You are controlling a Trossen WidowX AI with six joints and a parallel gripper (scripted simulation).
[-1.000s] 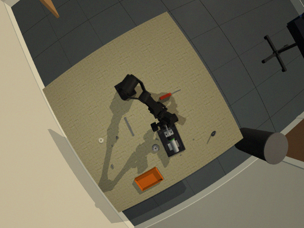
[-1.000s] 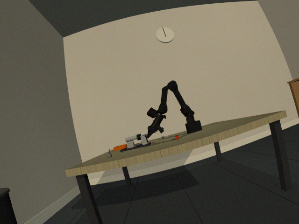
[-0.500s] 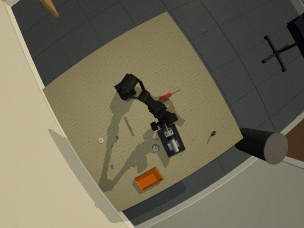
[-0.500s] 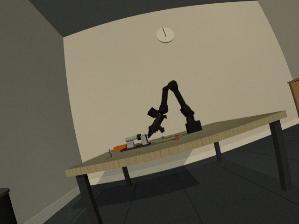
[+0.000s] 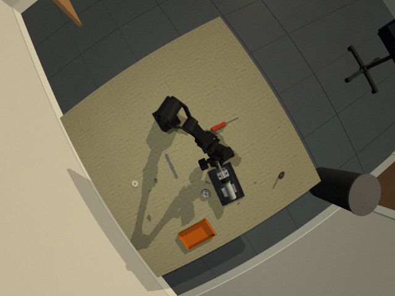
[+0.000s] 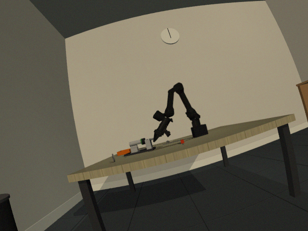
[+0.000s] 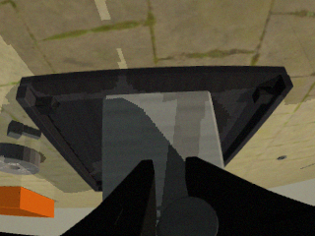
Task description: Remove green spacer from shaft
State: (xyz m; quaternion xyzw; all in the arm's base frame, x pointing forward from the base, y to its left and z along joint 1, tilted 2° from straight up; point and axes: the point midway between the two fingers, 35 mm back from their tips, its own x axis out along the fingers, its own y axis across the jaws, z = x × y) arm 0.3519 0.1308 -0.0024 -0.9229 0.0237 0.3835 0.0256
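My gripper tip is now 3 cm short of the grey shaft and 2 cm below it. Round my gripper tip: orange tray (32 cm ahead, 31 cm to the right, 5 cm below); red-handled screwdriver (20 cm behind, 16 cm to the left, 5 cm below); green spacer (9 cm ahead, 2 cm above, 1 cm to the right).
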